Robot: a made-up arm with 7 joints. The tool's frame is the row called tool.
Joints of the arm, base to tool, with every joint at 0 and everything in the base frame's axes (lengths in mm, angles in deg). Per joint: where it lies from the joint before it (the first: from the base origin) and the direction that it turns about. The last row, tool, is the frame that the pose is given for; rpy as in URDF.
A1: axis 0 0 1 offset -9.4 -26.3 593.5
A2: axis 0 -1 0 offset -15.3 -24.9 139
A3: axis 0 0 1 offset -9 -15.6 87.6
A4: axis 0 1 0 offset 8.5 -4.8 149.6
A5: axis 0 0 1 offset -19.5 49.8 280.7
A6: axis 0 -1 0 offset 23.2 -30.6 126.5
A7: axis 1 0 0 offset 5.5 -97.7 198.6
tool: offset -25 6 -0.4 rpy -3.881 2.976 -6.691
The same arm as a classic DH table. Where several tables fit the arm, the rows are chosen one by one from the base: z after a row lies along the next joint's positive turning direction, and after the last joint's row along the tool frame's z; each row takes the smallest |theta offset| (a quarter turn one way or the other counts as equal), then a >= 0, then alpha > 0; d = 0 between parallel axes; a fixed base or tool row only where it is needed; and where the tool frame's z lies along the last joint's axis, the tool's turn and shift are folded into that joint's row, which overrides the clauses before.
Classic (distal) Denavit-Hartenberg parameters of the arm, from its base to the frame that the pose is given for. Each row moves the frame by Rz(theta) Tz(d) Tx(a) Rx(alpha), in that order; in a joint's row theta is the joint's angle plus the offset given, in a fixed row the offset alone. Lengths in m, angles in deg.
base (fixed): a -0.0279  alpha 0  d 0  theta offset 70.33
A1: a -0.0153  alpha 90  d 0.7325  theta offset -70.33
A2: a -0.009  alpha -90  d 0.0405  theta offset 0
A3: a 0.0085  alpha -90  d 0.2372  theta offset 0
A4: a -0.0195  alpha 90  d 0.045  theta offset 0
A5: a 0.0232  alpha 90  d 0.4072  theta offset 0
A6: a 0.1986  alpha 90  d 0.1283  theta offset 90
A7: a -0.006  alpha 86.6  d -0.0195  theta offset 86.49
tool (fixed): a 0  alpha 0  d 0  theta offset 83.51

